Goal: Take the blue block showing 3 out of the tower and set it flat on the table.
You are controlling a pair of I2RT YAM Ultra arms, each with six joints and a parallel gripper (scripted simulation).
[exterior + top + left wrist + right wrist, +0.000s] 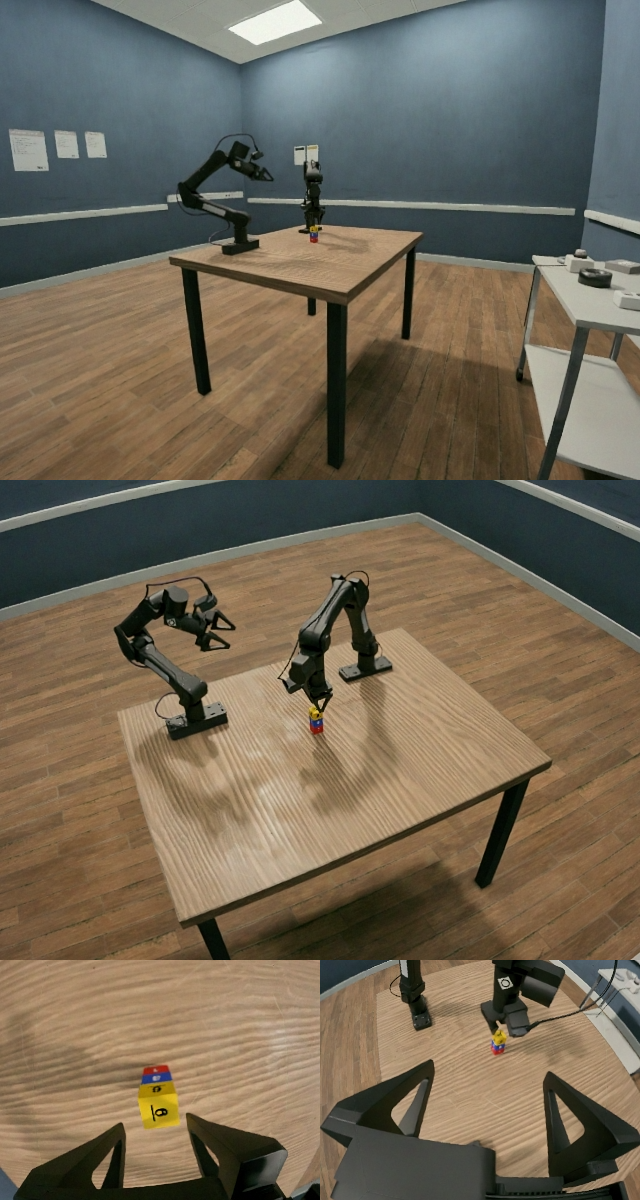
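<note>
Now: left hand 6 cm above the blue block and 1 cm past it.
The blue block is 140 mm ahead of my right hand, 200 mm to the left of it and 300 mm below it.
</note>
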